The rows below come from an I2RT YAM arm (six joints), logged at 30 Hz.
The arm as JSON. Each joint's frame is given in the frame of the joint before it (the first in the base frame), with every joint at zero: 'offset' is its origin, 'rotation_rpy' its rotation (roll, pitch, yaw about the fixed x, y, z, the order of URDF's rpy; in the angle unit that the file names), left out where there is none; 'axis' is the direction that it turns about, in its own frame. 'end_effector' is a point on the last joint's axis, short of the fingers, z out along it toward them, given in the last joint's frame.
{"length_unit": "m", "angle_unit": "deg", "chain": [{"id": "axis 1", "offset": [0.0, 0.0, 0.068], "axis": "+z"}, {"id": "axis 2", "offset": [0.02, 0.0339, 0.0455], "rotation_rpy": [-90.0, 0.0, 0.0], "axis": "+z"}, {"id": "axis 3", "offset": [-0.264, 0.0, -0.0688], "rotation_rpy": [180.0, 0.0, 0.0], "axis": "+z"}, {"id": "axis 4", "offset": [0.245, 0.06, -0.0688], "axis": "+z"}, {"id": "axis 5", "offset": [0.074, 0.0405, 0.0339], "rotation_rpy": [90.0, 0.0, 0.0], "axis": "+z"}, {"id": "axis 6", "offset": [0.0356, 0.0, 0.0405], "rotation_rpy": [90.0, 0.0, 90.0], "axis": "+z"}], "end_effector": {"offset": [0.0, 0.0, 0.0], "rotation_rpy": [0.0, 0.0, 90.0]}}
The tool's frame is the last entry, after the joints.
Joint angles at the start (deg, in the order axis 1, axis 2, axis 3, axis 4, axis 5, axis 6):
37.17 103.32 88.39 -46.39 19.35 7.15
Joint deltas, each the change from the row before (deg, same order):
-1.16 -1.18 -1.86 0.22 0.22 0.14
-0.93 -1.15 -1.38 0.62 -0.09 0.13
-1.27 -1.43 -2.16 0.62 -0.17 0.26
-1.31 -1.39 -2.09 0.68 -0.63 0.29
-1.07 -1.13 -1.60 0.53 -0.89 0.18
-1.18 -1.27 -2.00 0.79 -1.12 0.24
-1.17 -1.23 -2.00 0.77 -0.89 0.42
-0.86 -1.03 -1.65 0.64 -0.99 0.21
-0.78 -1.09 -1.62 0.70 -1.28 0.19
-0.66 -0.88 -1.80 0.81 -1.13 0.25
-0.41 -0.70 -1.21 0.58 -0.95 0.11
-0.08 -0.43 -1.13 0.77 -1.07 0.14
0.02 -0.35 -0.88 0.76 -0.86 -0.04
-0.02 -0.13 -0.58 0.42 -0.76 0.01
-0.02 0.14 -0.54 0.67 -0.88 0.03
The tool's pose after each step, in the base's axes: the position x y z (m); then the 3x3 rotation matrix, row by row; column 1 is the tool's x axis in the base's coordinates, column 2 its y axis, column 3 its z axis. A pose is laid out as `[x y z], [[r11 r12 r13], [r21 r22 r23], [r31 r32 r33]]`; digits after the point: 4 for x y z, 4 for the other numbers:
[0.3132 0.2129 0.2687], [[-0.7610 -0.3320 0.5573], [-0.4053 0.9141 -0.0090], [-0.5065 -0.2328 -0.8302]]
[0.3128 0.2052 0.2691], [[-0.7655 -0.3149 0.5611], [-0.3888 0.9212 -0.0135], [-0.5126 -0.2285 -0.8276]]
[0.3116 0.1945 0.2669], [[-0.7763 -0.2929 0.5582], [-0.3681 0.9295 -0.0242], [-0.5117 -0.2242 -0.8294]]
[0.3103 0.1842 0.2647], [[-0.7869 -0.2737 0.5531], [-0.3456 0.9380 -0.0274], [-0.5113 -0.2127 -0.8327]]
[0.3090 0.1761 0.2632], [[-0.7948 -0.2619 0.5475], [-0.3275 0.9446 -0.0235], [-0.5110 -0.1980 -0.8365]]
[0.3072 0.1673 0.2605], [[-0.8034 -0.2494 0.5406], [-0.3067 0.9516 -0.0168], [-0.5103 -0.1793 -0.8411]]
[0.3052 0.1586 0.2575], [[-0.8125 -0.2323 0.5348], [-0.2832 0.9590 -0.0138], [-0.5096 -0.1626 -0.8449]]
[0.3029 0.1522 0.2550], [[-0.8187 -0.2239 0.5288], [-0.2673 0.9636 -0.0059], [-0.5082 -0.1462 -0.8487]]
[0.3003 0.1465 0.2530], [[-0.8235 -0.2192 0.5232], [-0.2522 0.9676 0.0085], [-0.5082 -0.1250 -0.8521]]
[0.2975 0.1416 0.2488], [[-0.8298 -0.2148 0.5151], [-0.2390 0.9708 0.0198], [-0.5043 -0.1067 -0.8569]]
[0.2952 0.1385 0.2466], [[-0.8327 -0.2145 0.5104], [-0.2310 0.9724 0.0319], [-0.5032 -0.0914 -0.8593]]
[0.2931 0.1376 0.2436], [[-0.8346 -0.2204 0.5048], [-0.2273 0.9726 0.0488], [-0.5017 -0.0740 -0.8619]]
[0.2914 0.1375 0.2414], [[-0.8339 -0.2285 0.5025], [-0.2275 0.9717 0.0643], [-0.5029 -0.0607 -0.8622]]
[0.2904 0.1374 0.2394], [[-0.8353 -0.2346 0.4972], [-0.2273 0.9708 0.0761], [-0.5005 -0.0494 -0.8643]]
[0.2904 0.1379 0.2363], [[-0.8369 -0.2413 0.4913], [-0.2268 0.9698 0.0900], [-0.4982 -0.0361 -0.8663]]

